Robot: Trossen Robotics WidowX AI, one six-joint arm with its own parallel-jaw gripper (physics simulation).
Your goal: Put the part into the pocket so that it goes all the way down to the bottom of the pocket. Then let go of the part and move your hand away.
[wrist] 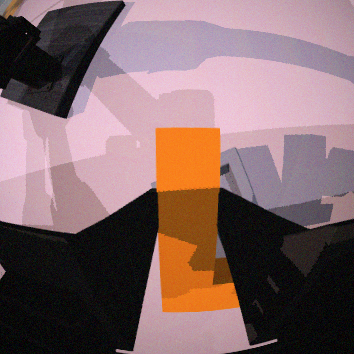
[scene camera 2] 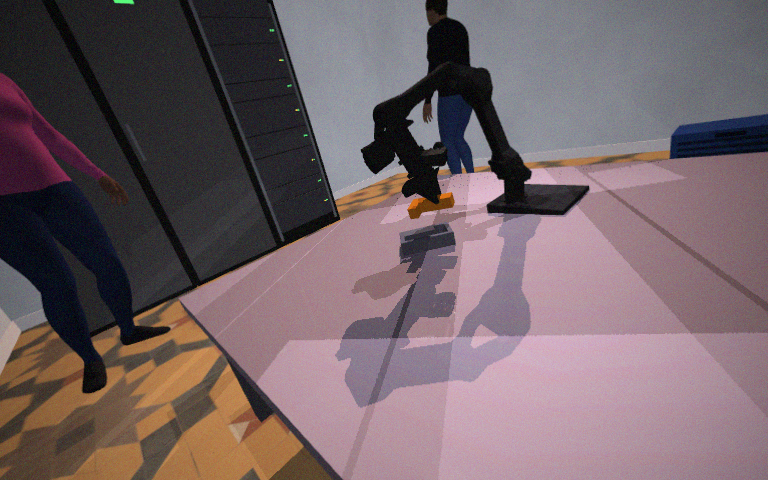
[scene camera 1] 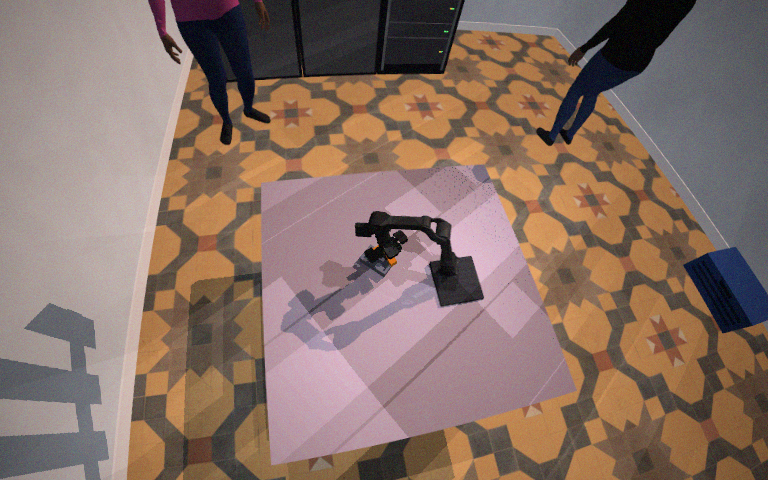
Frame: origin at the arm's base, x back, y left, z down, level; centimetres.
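Seen in the pictures: gripper, fingertip midpoint: point(wrist: 186, 195) point(scene camera 2: 439, 200); arm's base, origin of the base link: point(wrist: 44, 73) point(scene camera 2: 514, 198) point(scene camera 1: 446, 270).
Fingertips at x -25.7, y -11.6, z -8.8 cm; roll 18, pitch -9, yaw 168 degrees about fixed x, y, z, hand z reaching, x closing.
Pixels of each thing's middle, then the offset from my fingertips to it. Level surfaces: height alone.
- orange part, body centre: point(wrist: 211, 227) point(scene camera 2: 431, 205) point(scene camera 1: 384, 256) dx -1.8, dy -1.7, dz +0.7 cm
- grey block with the pocket, body centre: point(wrist: 217, 225) point(scene camera 2: 426, 238) point(scene camera 1: 377, 260) dx -3.4, dy -4.2, dz +9.4 cm
- pink table top, its level: dz +11.2 cm
The orange part point(scene camera 1: 391, 261) point(scene camera 2: 417, 208) point(wrist: 188, 159) is a bar with a bent end seen in the second scene view. My gripper point(scene camera 1: 383, 253) point(scene camera 2: 433, 198) point(wrist: 186, 195) is shut on it, one black finger on each side. The grey block with the pocket point(scene camera 1: 378, 268) point(scene camera 2: 427, 243) point(wrist: 242, 172) rests on the table. In the second scene view the part is above the block, with a gap between them. In the wrist view the block shows partly, right of the part and behind the right finger; most of the pocket is hidden there.
The pink table top point(scene camera 1: 339, 407) point(scene camera 2: 566, 396) carries the arm's black base plate point(scene camera 1: 461, 288) point(scene camera 2: 538, 202) point(wrist: 82, 75), to the right of the block in both scene views. Dark cabinets point(scene camera 1: 339, 36) point(scene camera 2: 130, 113), two people and a blue box point(scene camera 1: 730, 288) point(scene camera 2: 719, 135) stand beyond the table.
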